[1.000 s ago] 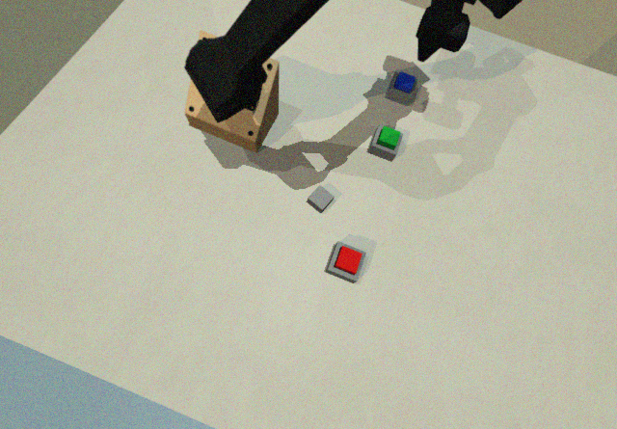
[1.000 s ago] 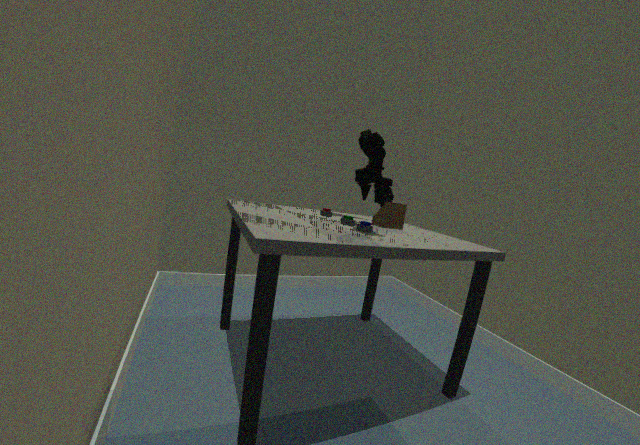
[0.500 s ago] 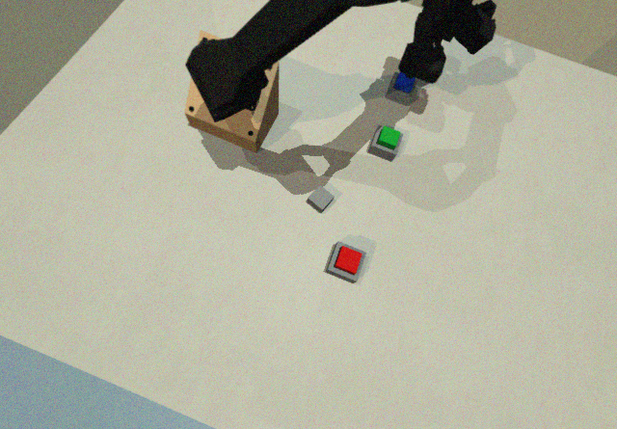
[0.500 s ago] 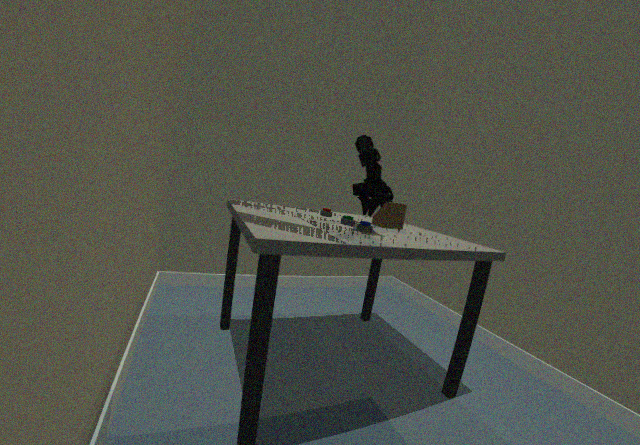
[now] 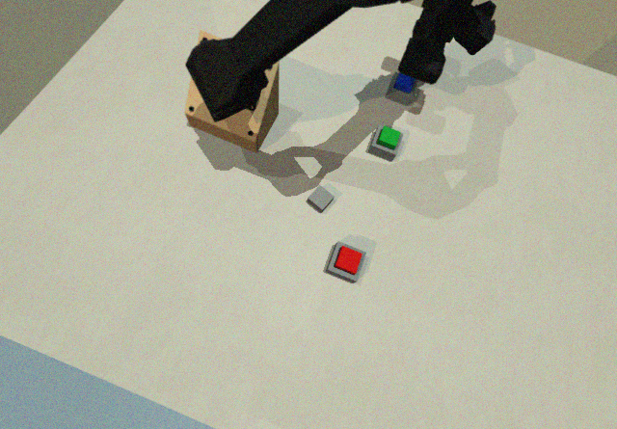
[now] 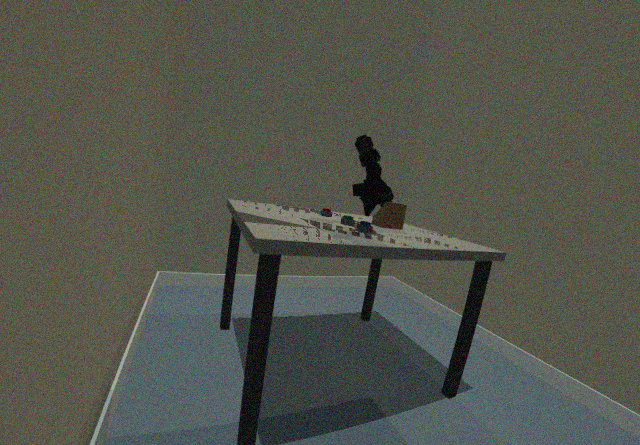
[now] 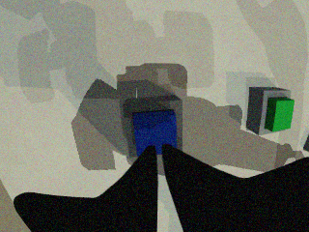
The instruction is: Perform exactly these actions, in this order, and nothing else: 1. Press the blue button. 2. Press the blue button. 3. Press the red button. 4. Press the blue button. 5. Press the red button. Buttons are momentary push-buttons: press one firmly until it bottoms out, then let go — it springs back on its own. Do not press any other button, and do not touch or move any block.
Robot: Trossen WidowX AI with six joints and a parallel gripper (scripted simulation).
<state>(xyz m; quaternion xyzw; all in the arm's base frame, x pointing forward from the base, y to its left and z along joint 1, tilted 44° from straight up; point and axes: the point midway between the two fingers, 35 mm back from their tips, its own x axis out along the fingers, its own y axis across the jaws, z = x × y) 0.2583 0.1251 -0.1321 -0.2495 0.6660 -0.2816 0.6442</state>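
Now: gripper tip 4 cm above the blue button. Also, from my gripper tip: small grey block 28 cm to the right, 8 cm behind, 5 cm below; then red button 37 cm to the right, 3 cm below; then green button 14 cm to the right, 3 cm below.
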